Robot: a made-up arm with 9 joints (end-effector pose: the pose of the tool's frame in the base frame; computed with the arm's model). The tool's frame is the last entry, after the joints.
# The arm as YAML. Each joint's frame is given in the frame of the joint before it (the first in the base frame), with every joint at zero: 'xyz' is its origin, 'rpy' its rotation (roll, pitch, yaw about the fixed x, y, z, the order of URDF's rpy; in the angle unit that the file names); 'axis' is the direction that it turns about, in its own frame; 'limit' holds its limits. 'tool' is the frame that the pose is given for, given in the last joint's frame.
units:
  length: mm
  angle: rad
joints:
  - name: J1
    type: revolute
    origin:
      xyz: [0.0, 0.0, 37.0]
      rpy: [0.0, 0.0, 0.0]
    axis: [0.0, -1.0, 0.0]
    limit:
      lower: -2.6
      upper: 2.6
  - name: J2
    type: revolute
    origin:
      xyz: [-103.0, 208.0, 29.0]
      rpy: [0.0, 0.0, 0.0]
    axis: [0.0, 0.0, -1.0]
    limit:
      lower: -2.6
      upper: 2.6
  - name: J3
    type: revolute
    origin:
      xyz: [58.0, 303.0, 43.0]
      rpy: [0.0, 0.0, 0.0]
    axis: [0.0, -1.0, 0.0]
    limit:
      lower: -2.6
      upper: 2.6
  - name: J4
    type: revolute
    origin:
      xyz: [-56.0, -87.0, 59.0]
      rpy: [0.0, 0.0, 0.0]
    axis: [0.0, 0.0, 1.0]
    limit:
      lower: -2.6
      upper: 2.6
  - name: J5
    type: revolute
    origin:
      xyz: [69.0, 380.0, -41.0]
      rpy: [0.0, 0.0, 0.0]
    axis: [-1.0, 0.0, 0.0]
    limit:
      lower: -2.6
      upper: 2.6
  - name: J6
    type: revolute
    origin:
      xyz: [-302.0, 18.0, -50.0]
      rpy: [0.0, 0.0, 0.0]
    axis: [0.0, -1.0, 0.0]
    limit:
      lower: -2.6
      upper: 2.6
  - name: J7
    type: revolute
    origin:
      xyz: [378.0, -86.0, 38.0]
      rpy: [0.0, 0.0, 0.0]
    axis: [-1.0, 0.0, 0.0]
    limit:
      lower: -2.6
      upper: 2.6
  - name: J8
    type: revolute
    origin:
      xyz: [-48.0, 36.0, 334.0]
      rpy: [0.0, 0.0, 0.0]
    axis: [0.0, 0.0, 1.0]
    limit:
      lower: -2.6
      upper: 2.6
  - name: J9
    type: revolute
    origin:
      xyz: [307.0, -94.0, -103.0]
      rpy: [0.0, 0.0, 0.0]
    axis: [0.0, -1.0, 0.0]
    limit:
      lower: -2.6
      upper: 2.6
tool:
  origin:
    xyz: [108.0, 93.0, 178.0]
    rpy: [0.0, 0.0, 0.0]
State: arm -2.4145 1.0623 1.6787 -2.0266 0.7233 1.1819 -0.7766 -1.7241 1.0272
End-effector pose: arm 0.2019 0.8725 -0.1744 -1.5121 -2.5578 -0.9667
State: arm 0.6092 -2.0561 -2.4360 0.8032 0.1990 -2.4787 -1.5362 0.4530 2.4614
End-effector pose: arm -0.4509 0.4078 0.4890 -2.6391 -0.0073 1.3063
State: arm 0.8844 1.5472 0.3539 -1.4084 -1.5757 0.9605 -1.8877 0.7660 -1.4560
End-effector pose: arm 0.3916 0.4319 -0.0510 -1.5678 -2.0401 -1.5513
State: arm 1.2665 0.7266 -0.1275 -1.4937 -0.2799 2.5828 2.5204 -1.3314 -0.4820
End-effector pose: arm 0.0381 0.3553 1.1534 0.5778 -0.5701 0.4086
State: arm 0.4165 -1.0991 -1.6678 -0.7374 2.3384 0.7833 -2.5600 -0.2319 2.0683
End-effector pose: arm -0.3414 0.5351 -0.5853 -0.7036 -0.5328 0.7455
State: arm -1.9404 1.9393 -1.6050 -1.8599 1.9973 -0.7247 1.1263 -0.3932 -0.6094
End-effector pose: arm 0.4193 0.2458 0.3480 -1.4308 -0.0526 -1.0797
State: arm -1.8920 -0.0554 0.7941 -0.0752 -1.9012 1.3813 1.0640 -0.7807 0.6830
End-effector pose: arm -0.1258 0.2326 0.6120 -1.2047 0.4042 -2.0333
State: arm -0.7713 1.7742 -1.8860 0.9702 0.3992 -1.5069 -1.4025 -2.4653 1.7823
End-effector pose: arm 0.0892 0.2140 0.2127 -0.1473 2.3538 1.0916
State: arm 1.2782 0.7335 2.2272 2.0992 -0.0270 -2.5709 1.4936 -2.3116 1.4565
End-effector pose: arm 0.1275 -0.4768 0.0124 2.4019 -0.9576 -0.2792
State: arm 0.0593 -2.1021 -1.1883 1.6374 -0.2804 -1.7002 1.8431 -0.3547 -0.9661
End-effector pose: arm 0.4088 -0.5933 0.6451 0.3524 0.9818 -1.2630
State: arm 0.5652 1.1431 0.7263 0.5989 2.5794 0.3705 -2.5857 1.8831 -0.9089
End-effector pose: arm 0.5304 1.1995 0.1524 -1.2965 0.6423 0.7840
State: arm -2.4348 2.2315 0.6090 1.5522 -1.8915 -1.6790 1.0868 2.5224 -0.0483
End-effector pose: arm 0.0303 0.5964 -0.2377 3.0508 -0.5059 0.2912
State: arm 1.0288 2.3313 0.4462 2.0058 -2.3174 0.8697 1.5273 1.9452 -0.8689
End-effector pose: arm 0.0990 0.4457 0.5044 -0.3201 -0.2828 0.6957
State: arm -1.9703 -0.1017 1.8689 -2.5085 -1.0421 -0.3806 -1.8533 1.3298 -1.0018
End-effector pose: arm -0.3179 0.2833 -0.1522 -0.2018 -1.8566 -0.5611
